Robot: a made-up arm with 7 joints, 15 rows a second.
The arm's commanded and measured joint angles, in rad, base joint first. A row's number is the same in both.
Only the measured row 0 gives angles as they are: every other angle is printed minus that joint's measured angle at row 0.
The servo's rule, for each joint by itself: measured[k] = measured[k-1] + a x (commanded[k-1-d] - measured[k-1]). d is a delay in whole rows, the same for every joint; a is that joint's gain. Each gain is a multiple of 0.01, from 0.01 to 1. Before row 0 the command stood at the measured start. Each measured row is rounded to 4 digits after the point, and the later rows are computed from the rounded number. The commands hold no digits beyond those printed.
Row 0, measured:
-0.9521 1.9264 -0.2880 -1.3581 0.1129 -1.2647 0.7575
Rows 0 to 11, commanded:
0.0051 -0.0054 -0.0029 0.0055 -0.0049 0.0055 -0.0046
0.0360 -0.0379 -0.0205 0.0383 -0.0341 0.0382 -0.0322
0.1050 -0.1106 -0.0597 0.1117 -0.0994 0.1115 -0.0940
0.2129 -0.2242 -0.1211 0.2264 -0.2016 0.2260 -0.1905
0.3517 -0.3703 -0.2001 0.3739 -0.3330 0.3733 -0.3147
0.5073 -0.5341 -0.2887 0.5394 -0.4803 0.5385 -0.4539
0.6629 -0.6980 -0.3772 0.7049 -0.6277 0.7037 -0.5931
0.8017 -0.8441 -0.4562 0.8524 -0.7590 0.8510 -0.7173
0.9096 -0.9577 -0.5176 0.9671 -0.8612 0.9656 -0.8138
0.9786 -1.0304 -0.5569 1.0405 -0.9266 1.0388 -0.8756
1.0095 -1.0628 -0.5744 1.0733 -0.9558 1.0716 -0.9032
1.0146 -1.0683 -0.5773 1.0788 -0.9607 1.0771 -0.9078
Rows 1 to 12, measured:
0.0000 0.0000 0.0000 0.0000 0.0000 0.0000 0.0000
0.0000 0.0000 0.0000 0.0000 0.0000 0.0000 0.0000
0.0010 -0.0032 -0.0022 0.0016 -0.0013 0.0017 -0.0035
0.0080 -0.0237 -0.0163 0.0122 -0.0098 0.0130 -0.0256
0.0274 -0.0750 -0.0497 0.0411 -0.0331 0.0435 -0.0783
0.0645 -0.1630 -0.1047 0.0948 -0.0769 0.1001 -0.1647
0.1219 -0.2853 -0.1782 0.1757 -0.1435 0.1848 -0.2802
0.1990 -0.4321 -0.2633 0.2812 -0.2311 0.2944 -0.4139
0.2918 -0.5890 -0.3510 0.4041 -0.3342 0.4213 -0.5519
0.3938 -0.7395 -0.4320 0.5341 -0.4446 0.5545 -0.6793
0.4970 -0.8682 -0.4979 0.6597 -0.5529 0.6819 -0.7829
0.5933 -0.9639 -0.5433 0.7701 -0.6501 0.7925 -0.8543
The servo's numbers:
d 2
a 0.20 0.59 0.77 0.29 0.26 0.31 0.77

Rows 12 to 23, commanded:
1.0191 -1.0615 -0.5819 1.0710 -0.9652 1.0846 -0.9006
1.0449 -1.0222 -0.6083 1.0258 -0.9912 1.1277 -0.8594
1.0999 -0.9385 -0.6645 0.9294 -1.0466 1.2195 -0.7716
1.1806 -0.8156 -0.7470 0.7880 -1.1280 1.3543 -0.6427
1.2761 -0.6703 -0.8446 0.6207 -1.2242 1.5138 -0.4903
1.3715 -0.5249 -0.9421 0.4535 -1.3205 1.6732 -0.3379
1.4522 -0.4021 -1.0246 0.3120 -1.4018 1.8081 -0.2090
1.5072 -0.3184 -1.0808 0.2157 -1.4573 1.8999 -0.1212
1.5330 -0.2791 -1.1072 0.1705 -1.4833 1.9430 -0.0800
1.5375 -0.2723 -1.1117 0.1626 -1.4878 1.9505 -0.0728
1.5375 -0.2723 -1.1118 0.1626 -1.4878 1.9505 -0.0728
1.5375 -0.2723 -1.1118 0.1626 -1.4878 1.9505 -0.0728
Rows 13 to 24, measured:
0.6765 -1.0223 -0.5672 0.8580 -0.7296 0.8790 -0.8920
0.7441 -1.0494 -0.5750 0.9220 -0.7897 0.9404 -0.9042
0.7991 -1.0565 -0.5803 0.9652 -0.8353 0.9851 -0.9014
0.8483 -1.0363 -0.6019 0.9828 -0.8758 1.0293 -0.8691
0.8986 -0.9786 -0.6501 0.9673 -0.9202 1.0883 -0.7940
0.9550 -0.8824 -0.7247 0.9153 -0.9742 1.1708 -0.6775
1.0192 -0.7573 -0.8170 0.8299 -1.0392 1.2771 -0.5334
1.0897 -0.6202 -0.9133 0.7207 -1.1123 1.3999 -0.3829
1.1622 -0.4915 -0.9990 0.6022 -1.1876 1.5264 -0.2490
1.2312 -0.3894 -1.0620 0.4901 -1.2577 1.6422 -0.1506
1.2916 -0.3243 -1.0968 0.3974 -1.3164 1.7354 -0.0962
1.3408 -0.2936 -1.1083 0.3293 -1.3610 1.8021 -0.0782

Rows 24 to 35, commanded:
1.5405 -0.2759 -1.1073 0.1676 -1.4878 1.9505 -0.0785
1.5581 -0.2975 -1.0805 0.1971 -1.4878 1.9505 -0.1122
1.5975 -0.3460 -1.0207 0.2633 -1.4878 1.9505 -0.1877
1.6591 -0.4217 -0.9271 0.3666 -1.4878 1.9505 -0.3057
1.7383 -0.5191 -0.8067 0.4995 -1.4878 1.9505 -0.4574
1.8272 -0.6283 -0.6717 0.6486 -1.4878 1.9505 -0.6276
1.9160 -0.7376 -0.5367 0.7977 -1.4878 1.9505 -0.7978
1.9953 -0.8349 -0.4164 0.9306 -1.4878 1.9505 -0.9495
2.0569 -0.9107 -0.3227 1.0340 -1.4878 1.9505 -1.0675
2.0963 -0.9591 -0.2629 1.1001 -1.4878 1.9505 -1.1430
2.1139 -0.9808 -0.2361 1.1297 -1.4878 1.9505 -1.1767
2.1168 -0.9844 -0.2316 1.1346 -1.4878 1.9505 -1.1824
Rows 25 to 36, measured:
1.3801 -0.2810 -1.1110 0.2810 -1.3940 1.8481 -0.0740
1.4116 -0.2759 -1.1116 0.2467 -1.4184 1.8798 -0.0731
1.4374 -0.2759 -1.1083 0.2238 -1.4364 1.9017 -0.0773
1.4615 -0.2886 -1.0869 0.2161 -1.4498 1.9168 -0.1042
1.4887 -0.3225 -1.0359 0.2298 -1.4597 1.9272 -0.1685
1.5228 -0.3810 -0.9521 0.2695 -1.4670 1.9344 -0.2741
1.5659 -0.4625 -0.8401 0.3362 -1.4724 1.9394 -0.4152
1.6182 -0.5603 -0.7104 0.4268 -1.4764 1.9428 -0.5787
1.6778 -0.6649 -0.5767 0.5344 -1.4794 1.9452 -0.7474
1.7413 -0.7652 -0.4533 0.6493 -1.4816 1.9468 -0.9030
1.8044 -0.8510 -0.3527 0.7609 -1.4832 1.9479 -1.0297
1.8628 -0.9148 -0.2836 0.8593 -1.4844 1.9487 -1.1169

